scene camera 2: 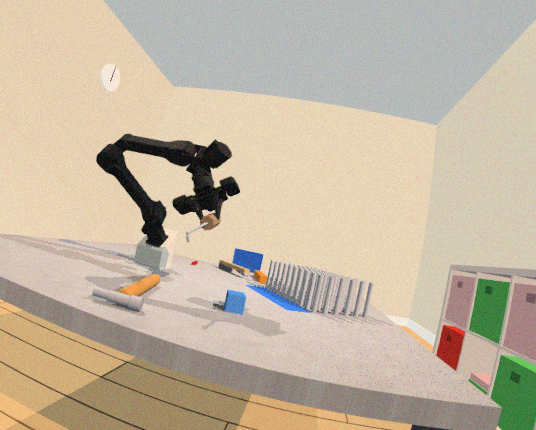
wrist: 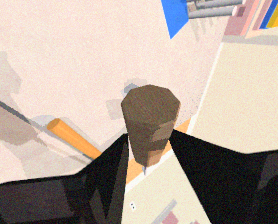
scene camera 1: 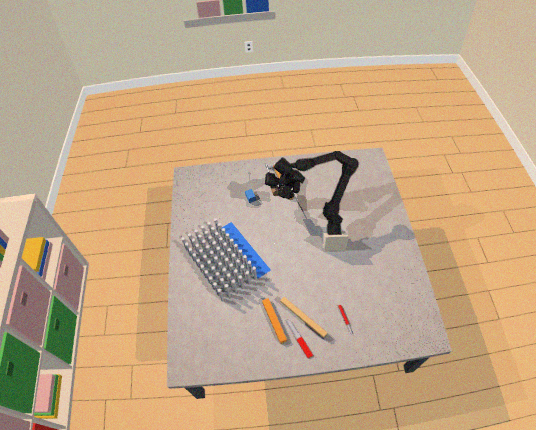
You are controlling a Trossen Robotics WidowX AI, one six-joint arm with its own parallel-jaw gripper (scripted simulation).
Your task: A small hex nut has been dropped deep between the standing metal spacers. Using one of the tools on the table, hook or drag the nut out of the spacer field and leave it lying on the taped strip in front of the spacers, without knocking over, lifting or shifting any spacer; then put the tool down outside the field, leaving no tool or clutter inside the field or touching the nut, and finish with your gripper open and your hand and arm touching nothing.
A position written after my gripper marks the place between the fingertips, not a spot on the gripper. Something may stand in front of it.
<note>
My gripper [scene camera 2: 210, 221] holds a hook tool [wrist: 150, 112]. Further things: a hammer [scene camera 2: 128, 296] and a blue taped strip [scene camera 1: 261, 268].
The hammer also shows in the wrist view [wrist: 57, 126]. My gripper also shows in the wrist view [wrist: 148, 135].
</note>
